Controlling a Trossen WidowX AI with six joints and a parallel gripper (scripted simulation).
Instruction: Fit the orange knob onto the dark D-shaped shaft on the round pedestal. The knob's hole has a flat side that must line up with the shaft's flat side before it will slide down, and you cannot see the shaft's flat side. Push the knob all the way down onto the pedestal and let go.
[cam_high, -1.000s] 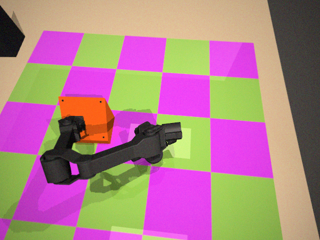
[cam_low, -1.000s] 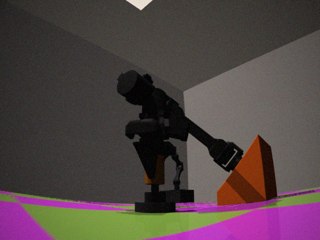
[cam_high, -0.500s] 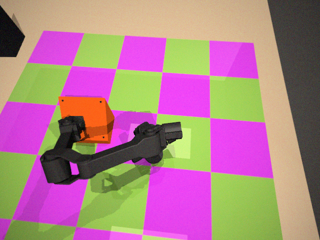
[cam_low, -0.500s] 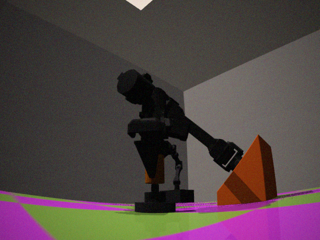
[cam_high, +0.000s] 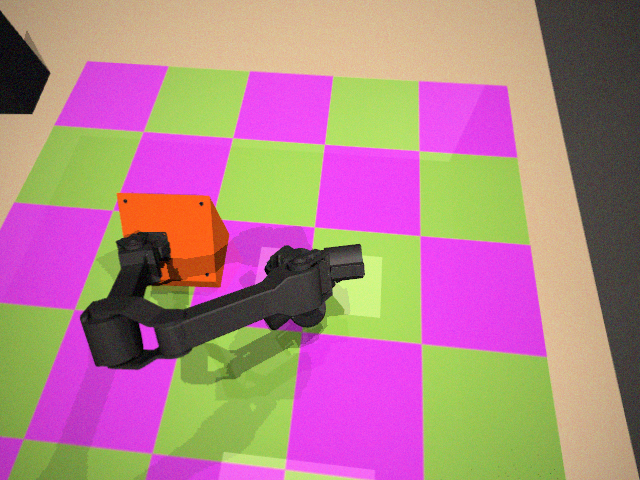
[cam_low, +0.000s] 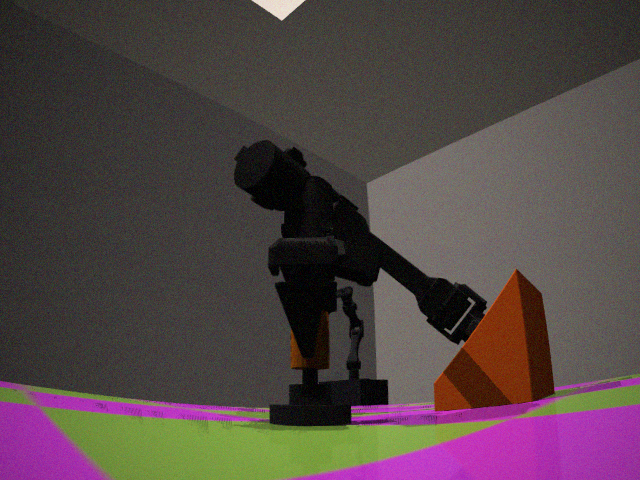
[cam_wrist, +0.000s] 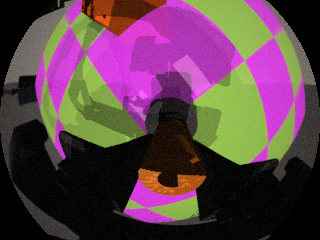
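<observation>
Right now my gripper tip is 2 cm below the orange knob. From my gripper tip the other things lie so: dark round pedestal: 4 cm below.
</observation>
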